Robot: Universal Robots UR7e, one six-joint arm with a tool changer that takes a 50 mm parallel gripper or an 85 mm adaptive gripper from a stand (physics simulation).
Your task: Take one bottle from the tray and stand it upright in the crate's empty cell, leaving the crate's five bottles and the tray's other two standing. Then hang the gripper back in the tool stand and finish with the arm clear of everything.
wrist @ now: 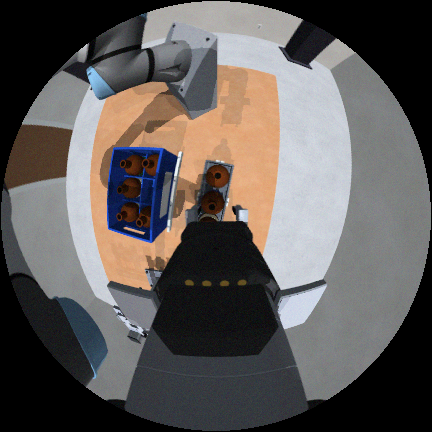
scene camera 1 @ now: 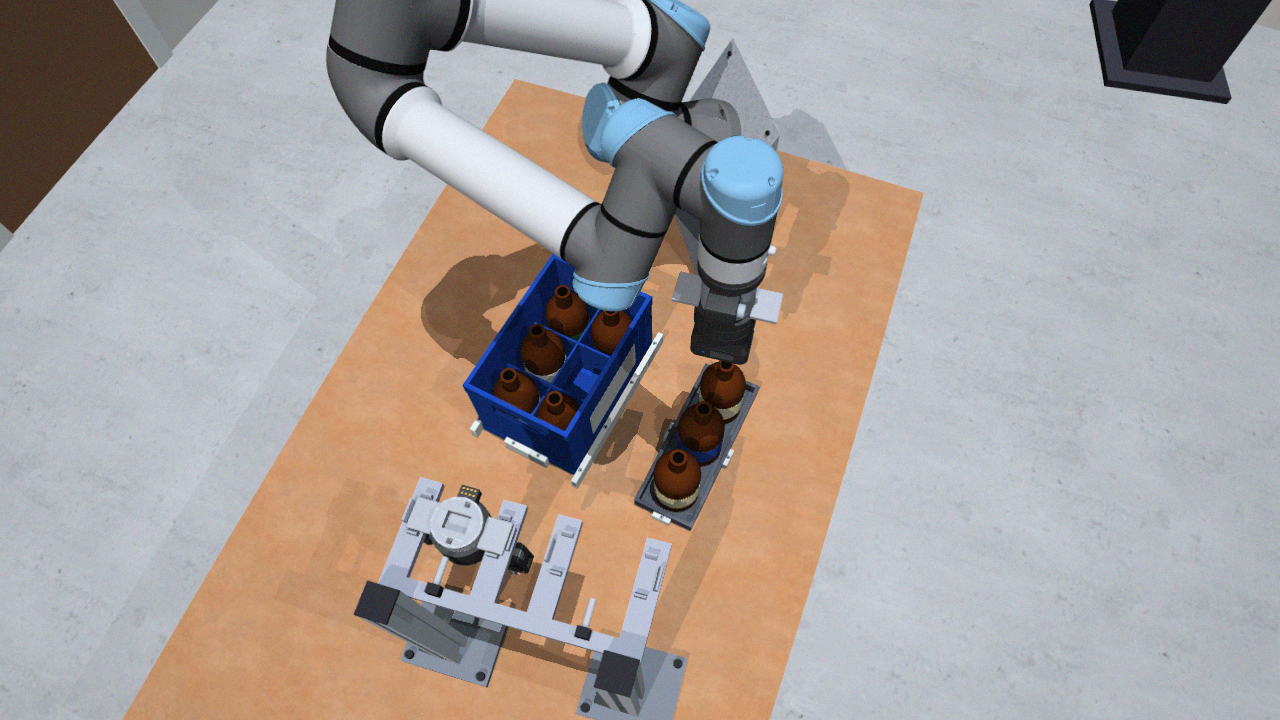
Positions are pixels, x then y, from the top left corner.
Labels:
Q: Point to a gripper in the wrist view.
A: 211, 253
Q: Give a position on a tool stand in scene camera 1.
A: At 458, 635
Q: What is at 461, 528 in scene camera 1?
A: A gripper.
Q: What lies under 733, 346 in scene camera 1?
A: A gripper.

